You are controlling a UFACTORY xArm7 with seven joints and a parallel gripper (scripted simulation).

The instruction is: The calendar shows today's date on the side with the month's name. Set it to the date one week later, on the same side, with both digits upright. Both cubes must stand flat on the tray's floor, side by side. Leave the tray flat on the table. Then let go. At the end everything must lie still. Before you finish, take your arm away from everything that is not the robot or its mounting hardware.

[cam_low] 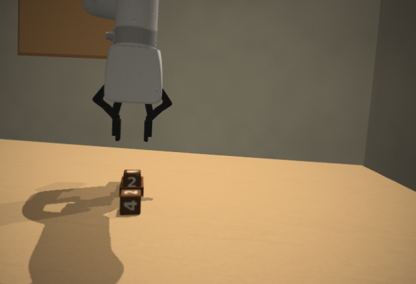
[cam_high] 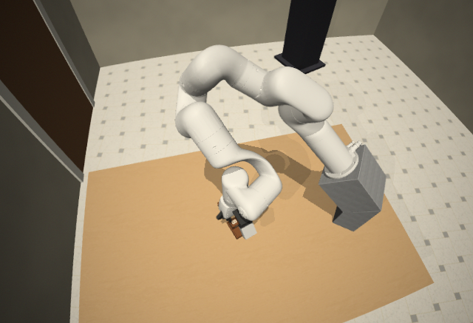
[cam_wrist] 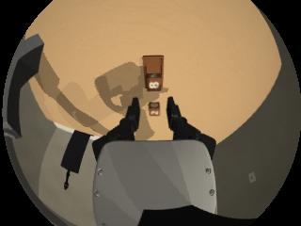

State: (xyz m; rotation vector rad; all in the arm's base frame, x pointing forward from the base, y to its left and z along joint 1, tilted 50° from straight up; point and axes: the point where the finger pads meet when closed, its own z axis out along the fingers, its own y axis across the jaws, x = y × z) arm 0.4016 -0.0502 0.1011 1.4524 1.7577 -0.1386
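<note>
Now: the brown tray 20 mm to the left of my hand and 110 mm below it.
</note>
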